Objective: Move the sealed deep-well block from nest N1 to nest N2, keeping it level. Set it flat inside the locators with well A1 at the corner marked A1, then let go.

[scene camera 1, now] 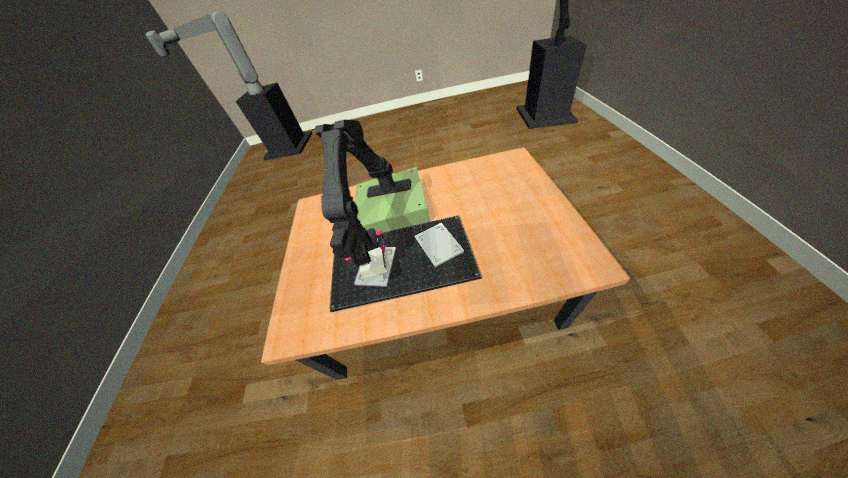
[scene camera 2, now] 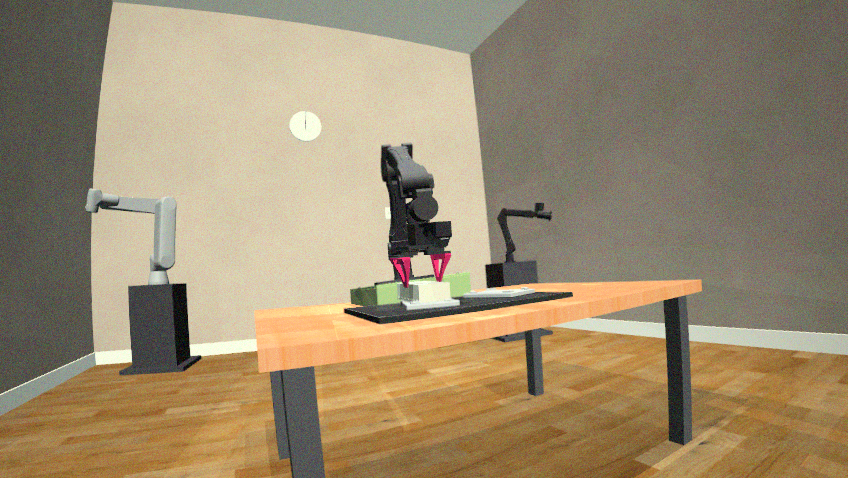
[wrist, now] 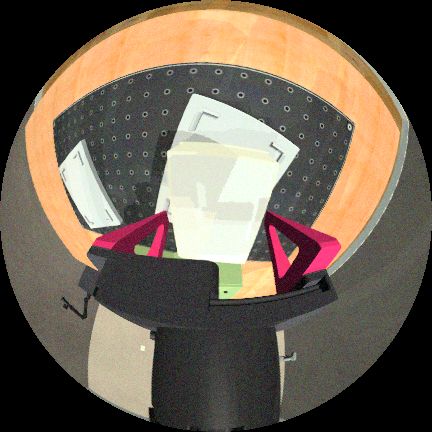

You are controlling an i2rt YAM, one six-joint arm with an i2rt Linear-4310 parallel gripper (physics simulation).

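Observation:
The cream-white deep-well block sits on a white nest plate, turned relative to that plate in the wrist view. My gripper is open, with its pink fingers above and at either side of the block; in scene camera 1 the arm partly hides them. The second nest plate bears dark corner locators and holds no block. The labels N1, N2 and A1 are too small to read.
Both plates lie on a black perforated board on the wooden table. The green arm base stands behind the board.

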